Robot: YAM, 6 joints.
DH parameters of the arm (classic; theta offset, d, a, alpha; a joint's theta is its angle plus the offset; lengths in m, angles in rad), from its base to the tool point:
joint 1: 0 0.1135 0.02 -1.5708
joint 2: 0 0 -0.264 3.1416
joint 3: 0.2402 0 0.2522 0
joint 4: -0.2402 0 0.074 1.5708
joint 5: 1.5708 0 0 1.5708
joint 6: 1.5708 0.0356 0 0
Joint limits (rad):
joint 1: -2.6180..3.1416
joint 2: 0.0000..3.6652
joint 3: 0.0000..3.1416
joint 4: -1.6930..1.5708
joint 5: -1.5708..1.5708
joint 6: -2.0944..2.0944
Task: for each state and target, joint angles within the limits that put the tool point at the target. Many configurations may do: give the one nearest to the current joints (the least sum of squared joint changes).
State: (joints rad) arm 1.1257 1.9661 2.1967 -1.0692 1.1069 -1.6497
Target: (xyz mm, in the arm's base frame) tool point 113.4 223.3 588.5
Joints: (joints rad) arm 1.2283 1.6447 2.4813 -0.9517 1.1064 -1.6497
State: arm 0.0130 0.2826 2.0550 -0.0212 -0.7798 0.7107
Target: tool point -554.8 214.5 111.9
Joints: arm -0.3248 0.0000 2.9126 0.2166 -0.8284 0.7107
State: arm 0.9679 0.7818 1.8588 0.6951 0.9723 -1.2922
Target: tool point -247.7 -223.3 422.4
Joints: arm 0.6333 0.0000 1.4249 0.9825 1.2181 -1.2922
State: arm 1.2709 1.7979 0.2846 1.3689 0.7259 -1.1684
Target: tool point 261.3 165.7 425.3
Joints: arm 0.6396 1.5089 1.1239 1.3770 0.7026 -1.1684
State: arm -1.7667 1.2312 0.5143 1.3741 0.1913 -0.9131
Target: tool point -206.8 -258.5 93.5
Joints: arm -2.2222 1.9967 0.5790 1.1621 0.2189 -0.9131
